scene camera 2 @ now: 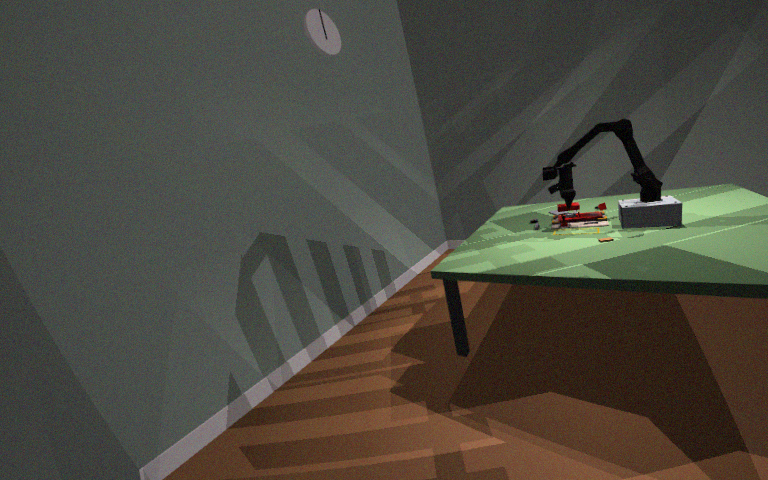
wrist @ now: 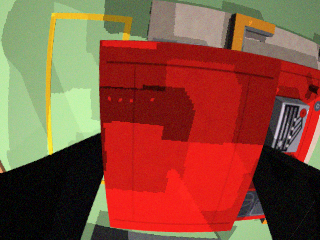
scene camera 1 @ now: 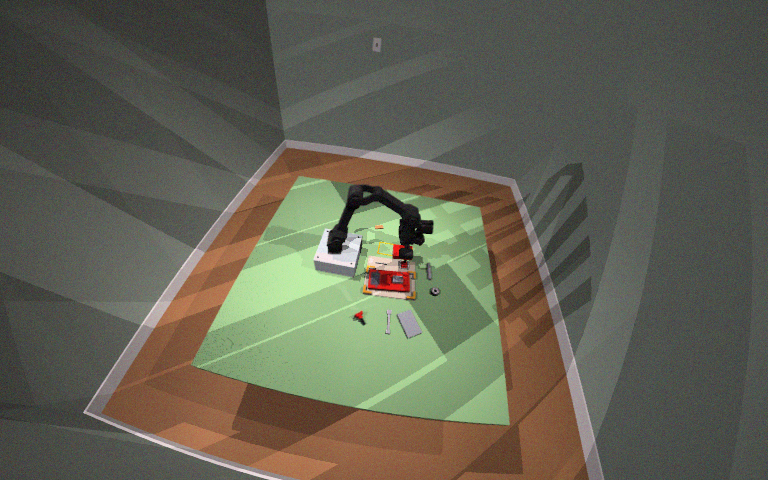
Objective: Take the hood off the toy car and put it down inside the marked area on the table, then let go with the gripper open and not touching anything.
Scene:
my gripper: holds a red hood [wrist: 182, 126]

